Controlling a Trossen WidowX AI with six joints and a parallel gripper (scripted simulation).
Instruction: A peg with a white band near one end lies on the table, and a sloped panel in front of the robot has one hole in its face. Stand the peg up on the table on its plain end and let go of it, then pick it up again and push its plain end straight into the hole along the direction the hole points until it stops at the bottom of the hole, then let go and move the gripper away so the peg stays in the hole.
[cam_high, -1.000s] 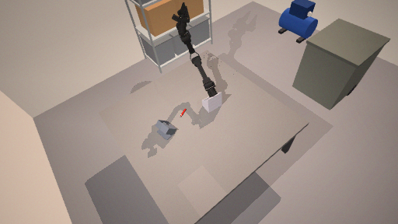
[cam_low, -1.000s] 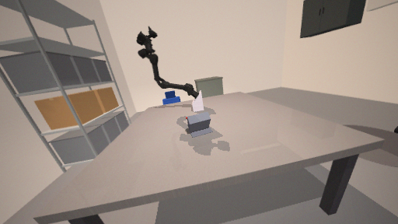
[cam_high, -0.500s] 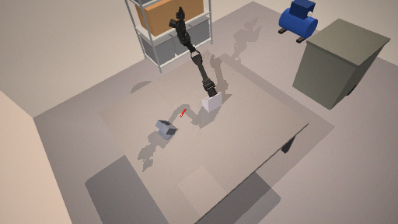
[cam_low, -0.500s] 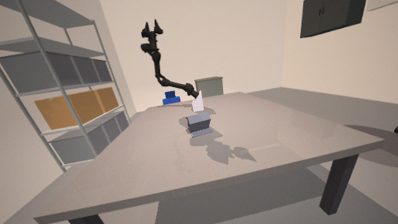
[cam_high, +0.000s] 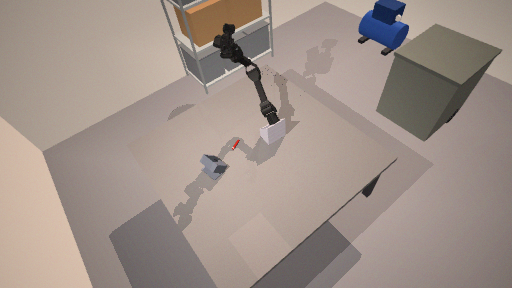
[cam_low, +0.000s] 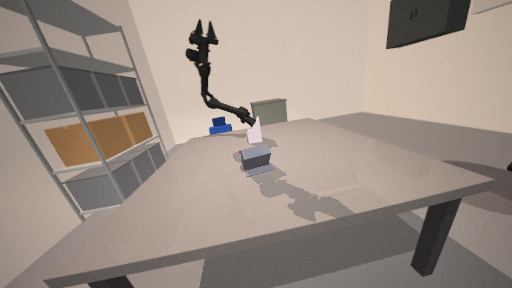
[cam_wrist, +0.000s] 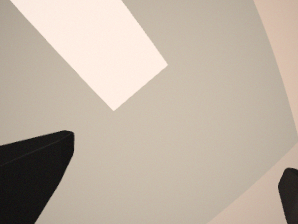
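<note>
Right now the red peg is 760 mm below my gripper tip, 140 mm ahead of it and 70 mm to the left of it. Round my gripper tip: grey sloped panel (710 mm below, 340 mm ahead, 110 mm to the left).
</note>
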